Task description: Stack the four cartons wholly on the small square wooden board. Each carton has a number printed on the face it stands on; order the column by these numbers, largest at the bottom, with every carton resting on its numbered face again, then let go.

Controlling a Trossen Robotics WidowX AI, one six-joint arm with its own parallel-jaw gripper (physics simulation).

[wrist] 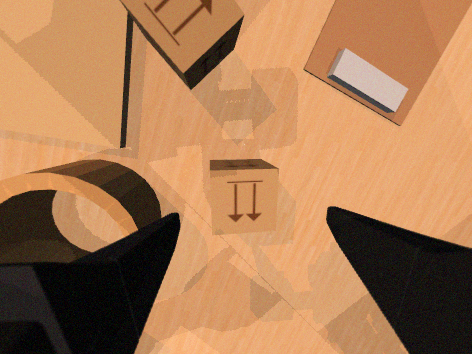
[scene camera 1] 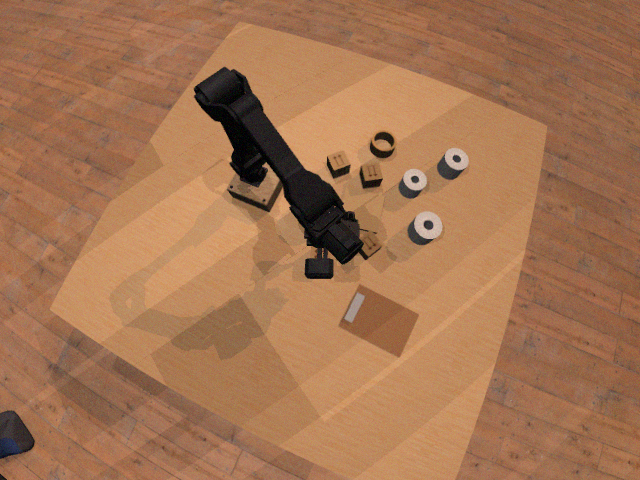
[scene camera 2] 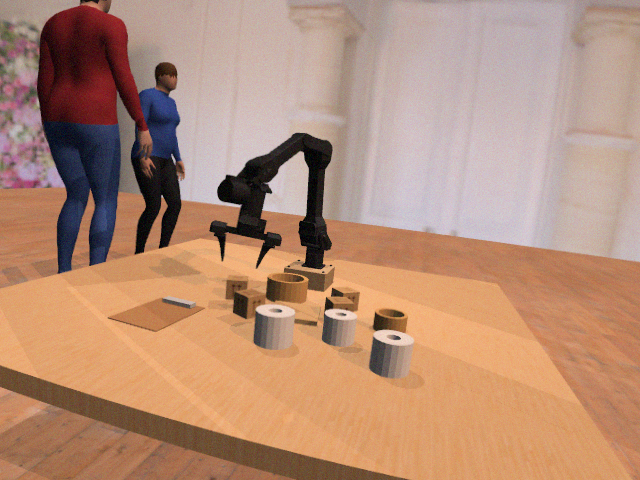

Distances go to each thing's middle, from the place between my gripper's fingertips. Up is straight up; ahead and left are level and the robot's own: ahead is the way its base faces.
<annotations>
Now: the small square wooden board (scene camera 1: pixel 367 207) 180 mm to the left of my hand, 90 mm below it and 50 mm ahead of it. The rest, counted from my hand: brown board with grey bar (scene camera 1: pixel 386 324): 210 mm ahead, 100 mm to the right, 90 mm below.
</annotations>
